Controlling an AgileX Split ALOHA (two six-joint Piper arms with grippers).
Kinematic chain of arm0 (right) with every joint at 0, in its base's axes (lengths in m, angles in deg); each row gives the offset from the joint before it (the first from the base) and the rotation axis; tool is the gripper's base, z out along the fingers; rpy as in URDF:
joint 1: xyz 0 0 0.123 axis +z
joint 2: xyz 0 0 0 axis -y
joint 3: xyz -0.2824 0 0.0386 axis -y
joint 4: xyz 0.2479 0 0.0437 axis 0.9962 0 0.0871
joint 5: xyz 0 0 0 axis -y
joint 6: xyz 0.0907 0 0.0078 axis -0.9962 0 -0.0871
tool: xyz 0 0 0 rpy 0 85 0
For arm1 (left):
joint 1: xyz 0 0 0.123 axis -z
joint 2: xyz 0 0 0 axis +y
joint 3: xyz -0.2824 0 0.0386 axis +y
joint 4: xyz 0.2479 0 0.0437 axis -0.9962 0 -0.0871
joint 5: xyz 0 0 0 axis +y
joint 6: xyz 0.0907 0 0.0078 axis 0.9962 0 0.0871
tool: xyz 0 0 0 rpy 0 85 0
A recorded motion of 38 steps. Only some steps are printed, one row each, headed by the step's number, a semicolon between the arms.
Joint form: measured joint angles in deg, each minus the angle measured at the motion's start. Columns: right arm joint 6, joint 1, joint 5, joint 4, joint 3, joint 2; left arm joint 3, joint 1, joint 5, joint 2, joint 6, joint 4.
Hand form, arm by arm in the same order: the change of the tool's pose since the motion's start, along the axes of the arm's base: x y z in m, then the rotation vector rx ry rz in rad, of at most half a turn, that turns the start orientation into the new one. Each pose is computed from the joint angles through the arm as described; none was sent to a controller.
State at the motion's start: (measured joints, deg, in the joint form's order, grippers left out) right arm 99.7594 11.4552 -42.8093 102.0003 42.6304 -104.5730; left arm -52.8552 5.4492 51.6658 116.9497 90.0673 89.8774
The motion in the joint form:
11: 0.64 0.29 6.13 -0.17 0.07 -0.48; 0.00 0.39 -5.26 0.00 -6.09 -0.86
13: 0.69 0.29 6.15 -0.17 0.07 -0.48; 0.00 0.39 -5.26 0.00 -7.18 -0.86
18: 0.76 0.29 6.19 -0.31 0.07 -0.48; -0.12 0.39 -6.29 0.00 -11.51 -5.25
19: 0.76 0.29 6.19 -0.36 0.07 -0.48; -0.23 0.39 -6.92 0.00 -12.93 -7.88
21: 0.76 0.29 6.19 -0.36 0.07 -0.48; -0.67 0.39 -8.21 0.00 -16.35 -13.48
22: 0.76 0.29 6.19 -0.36 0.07 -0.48; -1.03 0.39 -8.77 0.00 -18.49 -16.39
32: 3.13 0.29 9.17 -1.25 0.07 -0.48; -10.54 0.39 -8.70 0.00 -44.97 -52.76
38: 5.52 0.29 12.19 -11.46 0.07 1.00; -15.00 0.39 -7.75 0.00 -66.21 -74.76
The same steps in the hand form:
11: 0.0032 -0.0052 -0.0085 -0.0980 0.0026 -0.0428; 0.0022 0.0030 -0.0059 0.0588 0.0740 0.0876
13: 0.0032 -0.0052 -0.0086 -0.0986 0.0020 -0.0425; 0.0022 0.0030 -0.0059 0.0539 0.0889 0.0984
18: 0.0031 -0.0052 -0.0087 -0.1010 0.0007 -0.0401; -0.0007 0.0047 -0.0091 0.0920 0.1346 0.0889
19: 0.0030 -0.0052 -0.0087 -0.1014 0.0006 -0.0394; -0.0022 0.0059 -0.0109 0.1207 0.1441 0.0726
21: 0.0030 -0.0052 -0.0087 -0.1014 0.0006 -0.0394; -0.0041 0.0087 -0.0138 0.1804 0.1633 0.0441
22: 0.0030 -0.0052 -0.0087 -0.1014 0.0006 -0.0394; -0.0044 0.0102 -0.0147 0.2092 0.1748 0.0337
32: 0.0040 -0.0088 -0.0118 -0.1701 -0.0293 -0.0293; 0.0156 0.0303 -0.0038 0.5444 0.2174 -0.0713
38: -0.0015 -0.0131 -0.0109 -0.3174 -0.1190 0.1147; 0.0282 0.0501 0.0042 0.7758 0.2712 0.0178

